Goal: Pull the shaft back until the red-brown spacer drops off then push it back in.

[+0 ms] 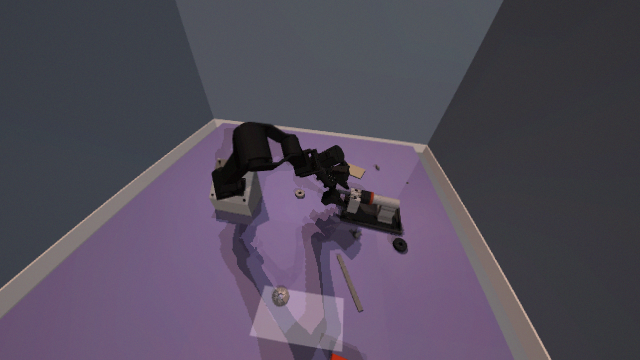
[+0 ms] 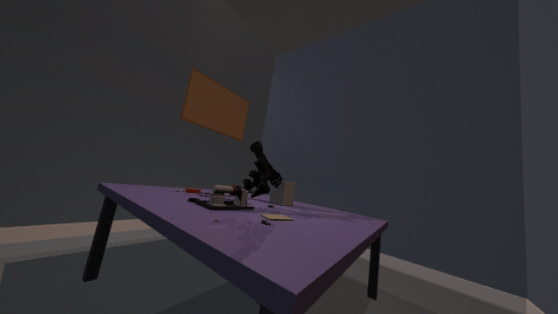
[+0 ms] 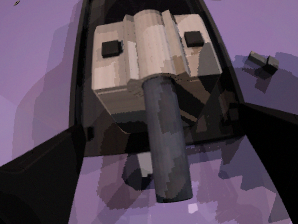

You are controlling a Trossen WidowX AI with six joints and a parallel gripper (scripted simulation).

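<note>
Right now my gripper tip is 4 cm short of the dark shaft, 1 cm to the left of it and 2 cm below it. Also, from my gripper tip: grey washer (19 cm behind, 3 cm to the left, 5 cm below); red-brown spacer (9 cm ahead, 1 cm to the right, 2 cm above); black spacer (5 cm ahead, 1 cm to the right, 2 cm above).
</note>
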